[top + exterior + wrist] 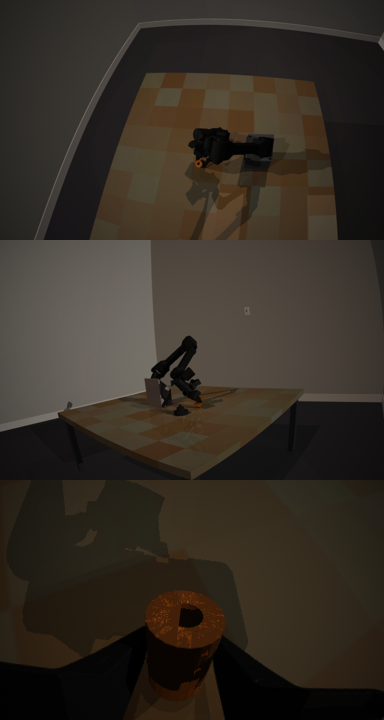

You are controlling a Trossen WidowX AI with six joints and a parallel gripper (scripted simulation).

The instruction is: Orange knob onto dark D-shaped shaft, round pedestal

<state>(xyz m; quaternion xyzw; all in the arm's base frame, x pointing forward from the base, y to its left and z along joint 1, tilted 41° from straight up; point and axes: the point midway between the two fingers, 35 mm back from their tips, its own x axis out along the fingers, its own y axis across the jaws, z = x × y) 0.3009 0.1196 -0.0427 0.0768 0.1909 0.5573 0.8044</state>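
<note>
My gripper tip is 1 cm to the left of the orange knob. From my gripper tip the other things lie so: shaft pedestal (17 cm to the right, 1 cm behind).
</note>
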